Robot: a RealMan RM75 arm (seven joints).
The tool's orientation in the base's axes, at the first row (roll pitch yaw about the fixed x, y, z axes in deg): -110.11 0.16 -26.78
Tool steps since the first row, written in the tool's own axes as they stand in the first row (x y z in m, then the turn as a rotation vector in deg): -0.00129 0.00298 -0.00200 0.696 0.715 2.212; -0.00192 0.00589 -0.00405 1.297 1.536 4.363; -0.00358 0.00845 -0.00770 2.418 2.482 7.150; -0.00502 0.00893 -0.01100 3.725 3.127 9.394; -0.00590 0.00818 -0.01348 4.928 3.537 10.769; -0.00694 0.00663 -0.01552 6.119 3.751 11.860; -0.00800 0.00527 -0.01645 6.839 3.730 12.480; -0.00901 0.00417 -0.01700 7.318 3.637 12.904; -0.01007 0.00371 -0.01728 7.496 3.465 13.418; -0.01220 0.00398 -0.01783 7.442 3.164 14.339; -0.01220 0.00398 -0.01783 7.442 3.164 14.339; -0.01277 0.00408 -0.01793 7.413 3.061 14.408
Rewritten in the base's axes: -0.00246 -0.00201 -0.00211 1.443 1.323 -1.434; -0.00435 -0.00433 -0.00413 2.759 2.605 -2.946; -0.00778 -0.00743 -0.00528 4.787 4.149 -4.796; -0.01053 -0.00969 -0.00459 6.800 5.245 -6.177; -0.01225 -0.01115 -0.00303 8.390 5.731 -7.038; -0.01379 -0.01192 -0.00087 9.881 6.044 -7.617; -0.01492 -0.01180 0.00073 10.788 6.246 -7.813; -0.01588 -0.01147 0.00195 11.410 6.414 -7.872; -0.01687 -0.01109 0.00249 11.813 6.817 -7.888; -0.01905 -0.01067 0.00243 12.201 7.706 -7.922; -0.01905 -0.01067 0.00243 12.201 7.706 -7.922; -0.01961 -0.01053 0.00237 12.220 7.809 -7.849
